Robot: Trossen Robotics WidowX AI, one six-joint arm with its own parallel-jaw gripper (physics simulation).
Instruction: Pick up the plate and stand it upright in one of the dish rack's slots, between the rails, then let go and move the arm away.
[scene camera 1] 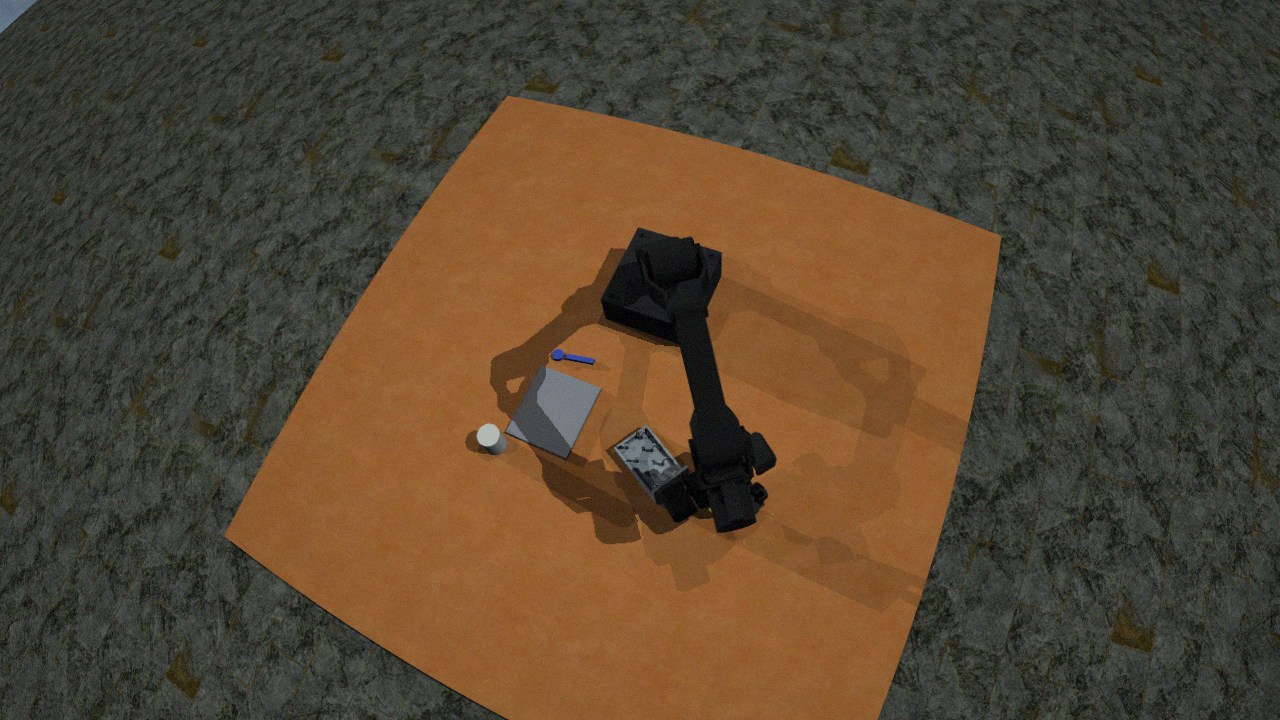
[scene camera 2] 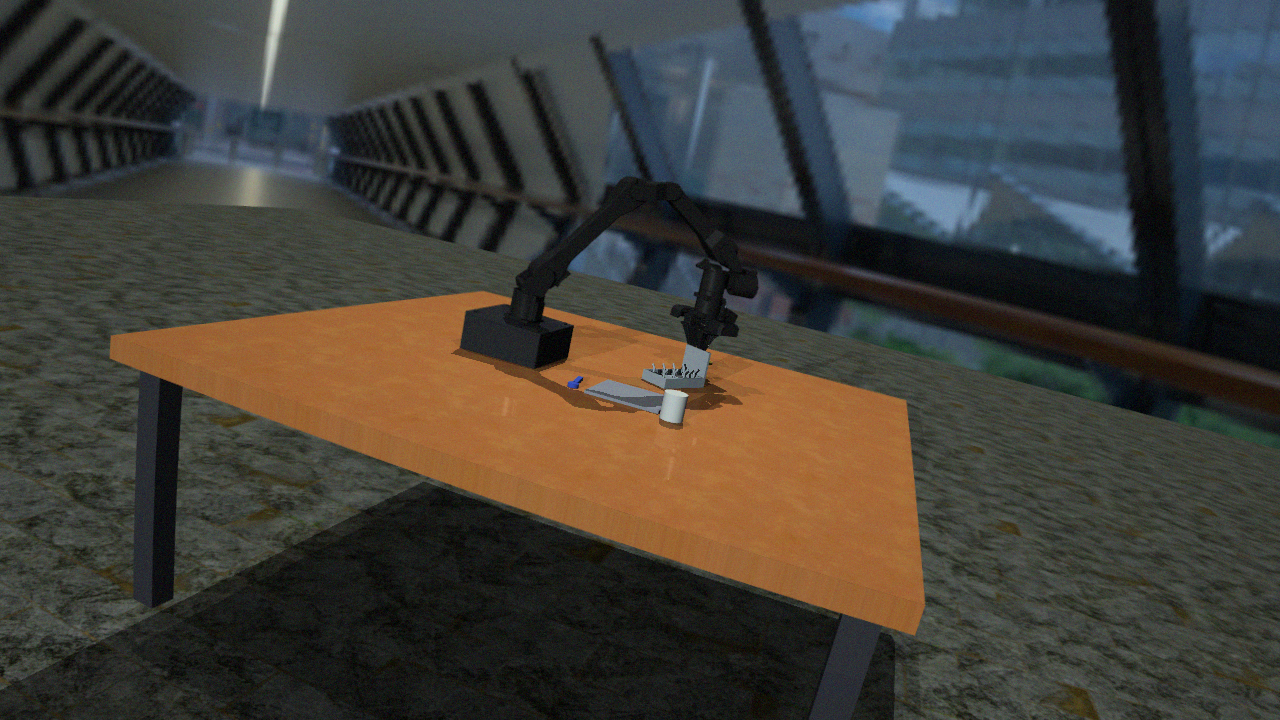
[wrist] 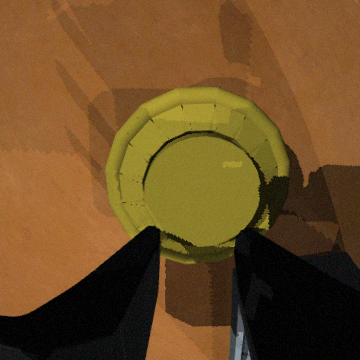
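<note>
The yellow round plate (wrist: 202,190) (scene camera 1: 709,510) faces the wrist camera; in scene camera 2 I cannot make it out behind the rack. My black gripper (wrist: 197,239) is shut on the plate's near rim, one finger at each side of the rim's lower part. In scene camera 2 my gripper (scene camera 2: 698,345) points down just behind the dish rack's raised end. The grey dish rack (scene camera 1: 669,480) (scene camera 2: 696,362) has rows of short upright rails and one tall end wall. The plate is beside that end, outside the slots. Its height above the table is hard to tell.
A flat grey board (scene camera 1: 570,411) (scene camera 2: 622,392) lies left of the rack in scene camera 1. A white cylinder (scene camera 1: 491,438) (scene camera 2: 674,407) stands beside the board. A blue spoon-like thing (scene camera 1: 577,359) (scene camera 2: 574,383) lies between the board and the arm's black base (scene camera 1: 640,308) (scene camera 2: 514,338).
</note>
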